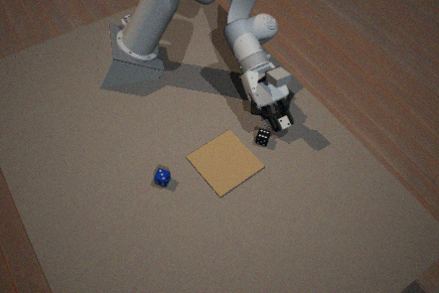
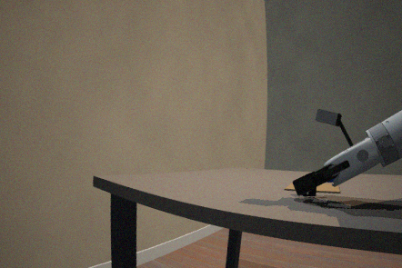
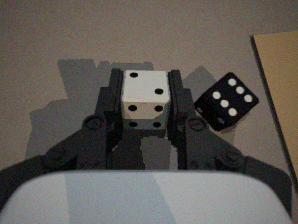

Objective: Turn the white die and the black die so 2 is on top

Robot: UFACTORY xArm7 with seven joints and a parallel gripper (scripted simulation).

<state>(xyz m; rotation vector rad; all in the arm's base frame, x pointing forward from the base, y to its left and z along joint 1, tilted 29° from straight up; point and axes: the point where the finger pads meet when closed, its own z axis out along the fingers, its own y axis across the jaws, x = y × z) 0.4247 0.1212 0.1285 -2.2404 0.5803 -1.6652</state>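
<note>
Right now my hand is 60 mm to the left of the black die and 20 mm above it. The rest, counted from my hand: blue die: 60 mm behind, 330 mm to the right, 20 mm below; white die: 10 mm ahead, 10 mm below; tan mat: 10 mm behind, 180 mm to the right, 30 mm below.
</note>
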